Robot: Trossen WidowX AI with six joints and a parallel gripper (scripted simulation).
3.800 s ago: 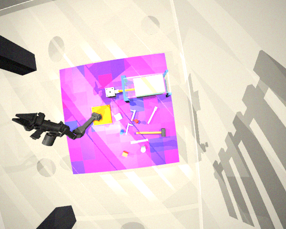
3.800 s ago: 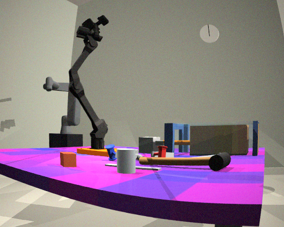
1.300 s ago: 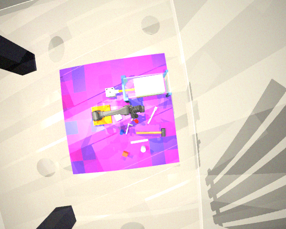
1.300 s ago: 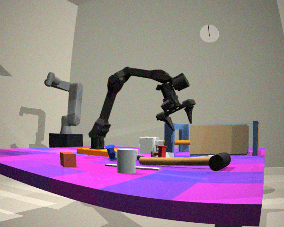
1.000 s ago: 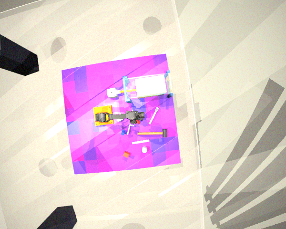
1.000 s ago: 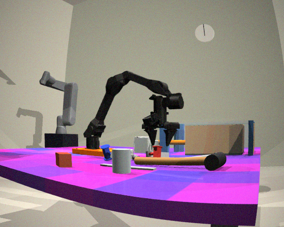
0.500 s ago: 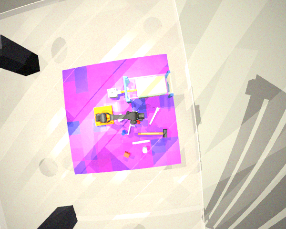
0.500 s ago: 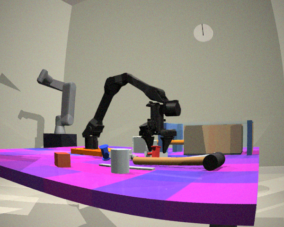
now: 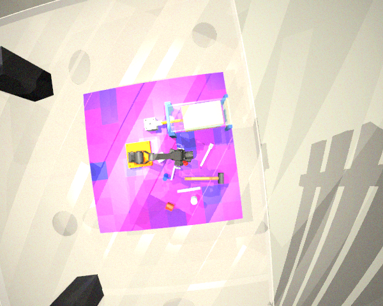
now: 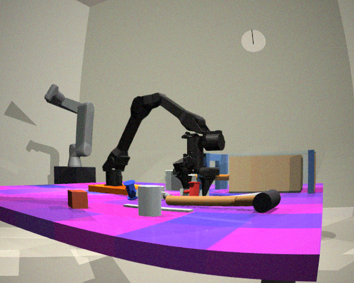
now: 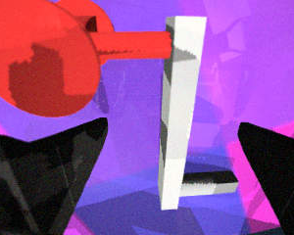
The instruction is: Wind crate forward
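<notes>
The red knob is 60 mm to the right of my gripper tip, 20 mm above it and 10 mm ahead of it. Round my gripper tip: blue-knobbed L-shaped tool: 140 mm to the right, 120 mm behind, 20 mm above; red-knobbed winch handle: 20 mm to the right, 10 mm above; blue knob: 160 mm behind, 150 mm to the right, 20 mm above.
</notes>
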